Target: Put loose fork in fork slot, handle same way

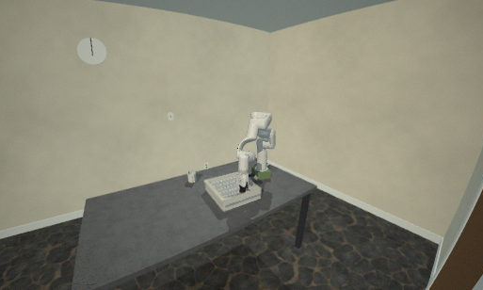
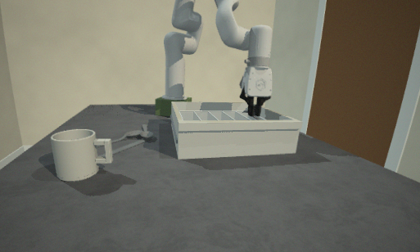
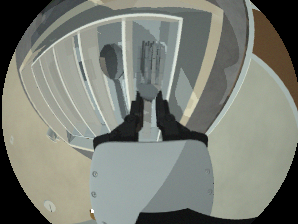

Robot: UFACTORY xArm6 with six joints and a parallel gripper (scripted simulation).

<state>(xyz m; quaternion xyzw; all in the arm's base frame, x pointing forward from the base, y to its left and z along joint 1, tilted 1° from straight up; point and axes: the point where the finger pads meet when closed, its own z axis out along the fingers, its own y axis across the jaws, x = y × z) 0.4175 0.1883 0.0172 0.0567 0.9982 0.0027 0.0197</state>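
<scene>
The cutlery tray is 12 cm to the right of my hand and 4 cm below it. Round my hand: white mug: 15 cm ahead, 54 cm to the right, 5 cm below.
</scene>
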